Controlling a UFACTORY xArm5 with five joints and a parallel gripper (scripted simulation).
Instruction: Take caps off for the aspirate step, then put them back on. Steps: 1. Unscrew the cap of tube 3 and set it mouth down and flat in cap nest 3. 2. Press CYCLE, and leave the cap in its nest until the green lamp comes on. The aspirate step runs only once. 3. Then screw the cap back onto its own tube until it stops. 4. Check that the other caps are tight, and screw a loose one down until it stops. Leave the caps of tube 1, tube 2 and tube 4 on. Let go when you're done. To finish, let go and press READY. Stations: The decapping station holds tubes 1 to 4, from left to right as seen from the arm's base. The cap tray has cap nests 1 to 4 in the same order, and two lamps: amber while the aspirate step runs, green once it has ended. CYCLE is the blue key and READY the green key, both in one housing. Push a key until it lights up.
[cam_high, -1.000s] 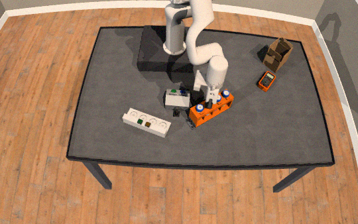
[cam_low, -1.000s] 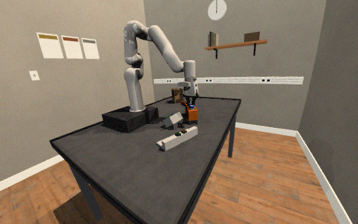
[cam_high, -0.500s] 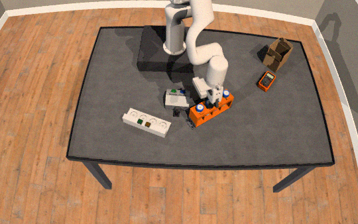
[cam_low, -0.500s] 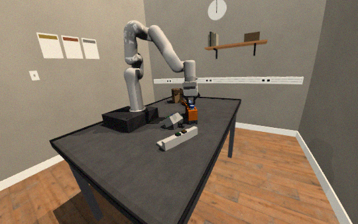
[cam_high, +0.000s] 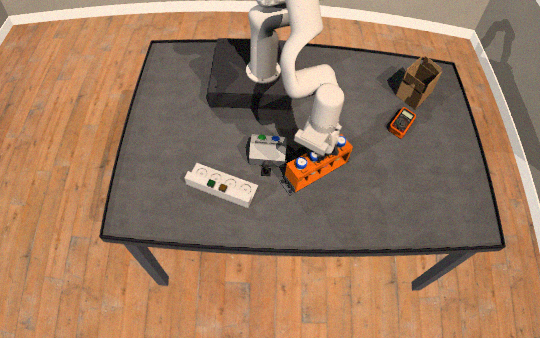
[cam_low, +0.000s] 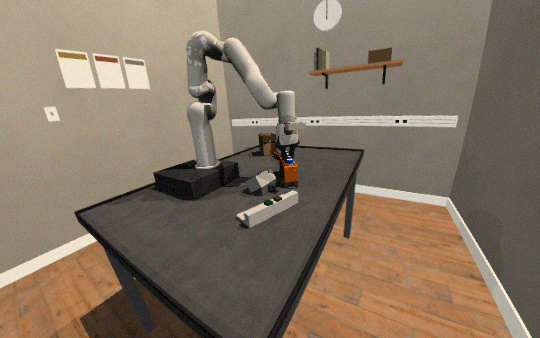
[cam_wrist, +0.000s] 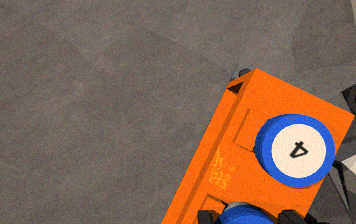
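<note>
The cap 3 is 1 cm below my hand. From my hand the other things lie so: cap 2: 3 cm behind, 4 cm to the left, 1 cm below; cap 4: 3 cm ahead, 4 cm to the right, 1 cm below; cap 1: 6 cm behind, 8 cm to the left, 1 cm below.
</note>
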